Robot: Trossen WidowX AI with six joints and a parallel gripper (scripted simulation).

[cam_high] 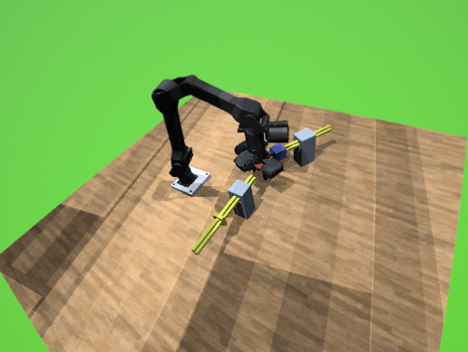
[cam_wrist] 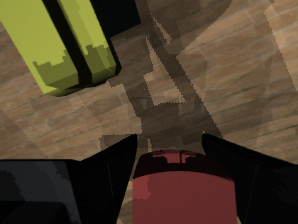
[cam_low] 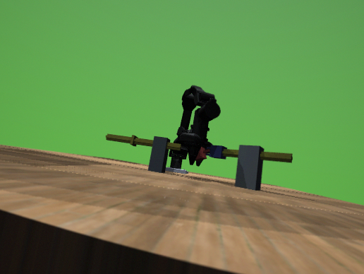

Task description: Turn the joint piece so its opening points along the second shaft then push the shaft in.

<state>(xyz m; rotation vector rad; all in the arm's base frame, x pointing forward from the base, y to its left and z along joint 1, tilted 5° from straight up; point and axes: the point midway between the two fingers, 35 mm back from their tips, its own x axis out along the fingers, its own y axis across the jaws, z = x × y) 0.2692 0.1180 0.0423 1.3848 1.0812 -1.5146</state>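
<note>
Right now the red joint piece is 10 mm to the left of my gripper tip and 50 mm above it.
</note>
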